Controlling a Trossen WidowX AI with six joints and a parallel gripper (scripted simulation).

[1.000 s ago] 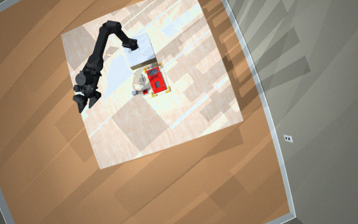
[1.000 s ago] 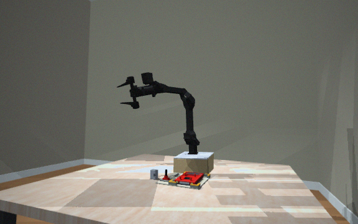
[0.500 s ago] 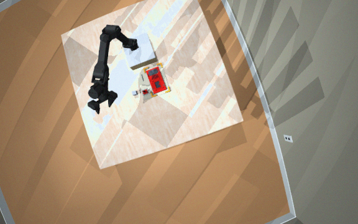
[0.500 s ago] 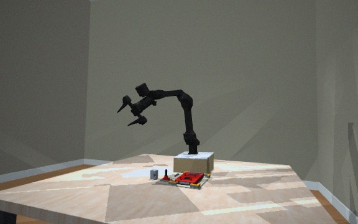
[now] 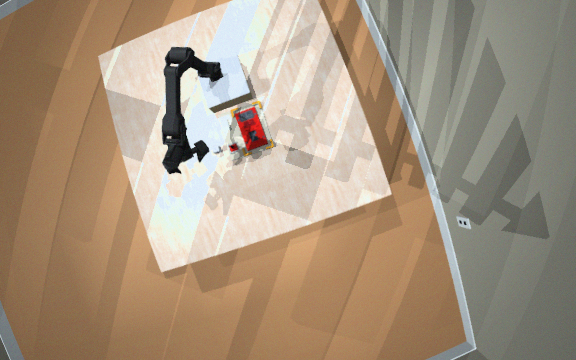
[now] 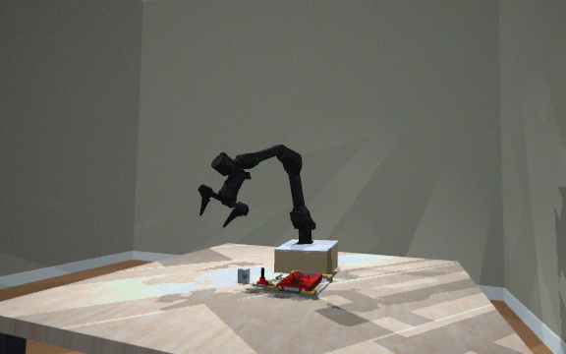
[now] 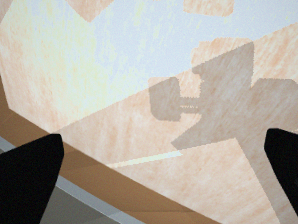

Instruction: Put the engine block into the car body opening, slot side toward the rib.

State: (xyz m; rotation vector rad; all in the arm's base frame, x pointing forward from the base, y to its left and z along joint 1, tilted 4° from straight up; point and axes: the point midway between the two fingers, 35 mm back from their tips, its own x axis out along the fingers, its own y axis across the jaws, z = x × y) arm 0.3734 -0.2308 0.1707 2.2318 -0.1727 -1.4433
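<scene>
Right now the grey engine block is 6 cm behind my gripper tip, 10 cm to the left of it and 19 cm below it. Also, from my gripper tip: black upright pin: 4 cm behind, 18 cm to the left, 18 cm below.
</scene>
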